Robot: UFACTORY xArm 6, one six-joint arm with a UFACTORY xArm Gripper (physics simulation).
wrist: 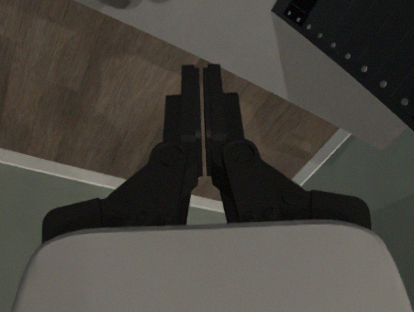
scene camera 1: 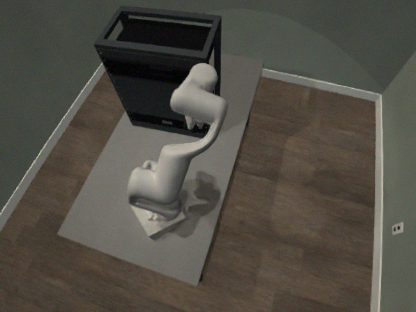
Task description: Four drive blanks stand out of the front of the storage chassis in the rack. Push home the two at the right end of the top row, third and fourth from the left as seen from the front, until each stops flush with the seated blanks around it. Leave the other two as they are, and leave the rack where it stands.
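Frame: origin at the arm's base, x ahead, y left, z up, level; metres.
Where they show: gripper, fingertip midpoint: [wrist: 201,89] [scene camera 1: 187,127].
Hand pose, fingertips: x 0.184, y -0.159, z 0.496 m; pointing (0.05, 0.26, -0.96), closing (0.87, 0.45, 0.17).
Note:
After its pixels a point has its place.
The dark rack [scene camera 1: 150,48] {x 0.508, y 0.087, z 0.546 m} [wrist: 340,50] {x 0.489, y -0.137, z 0.213 m} stands upright at the far end of the table; in the wrist view part of its front and a screw-dotted side post show at the upper right. The storage chassis and its four protruding drive blanks cannot be made out in the dark front or behind the arm. My gripper [wrist: 201,89] {x 0.184, y -0.159, z 0.496 m} is shut and empty, with a thin slit between its fingers. In the scene view it is partly hidden under the wrist, by the lower right part of the rack front. Whether it touches the rack cannot be told.
The white arm [scene camera 1: 172,170] {x -0.060, y -0.200, z 0.661 m} rises from a base plate [scene camera 1: 155,229] {x -0.111, y -0.030, z 0.028 m} on the grey table [scene camera 1: 110,200] {x 0.000, y 0.292, z -0.075 m} and leans toward the rack's right side, covering part of its front. The table's right edge runs beside it, above the wood floor [scene camera 1: 300,200]. Green walls with pale skirting stand around.

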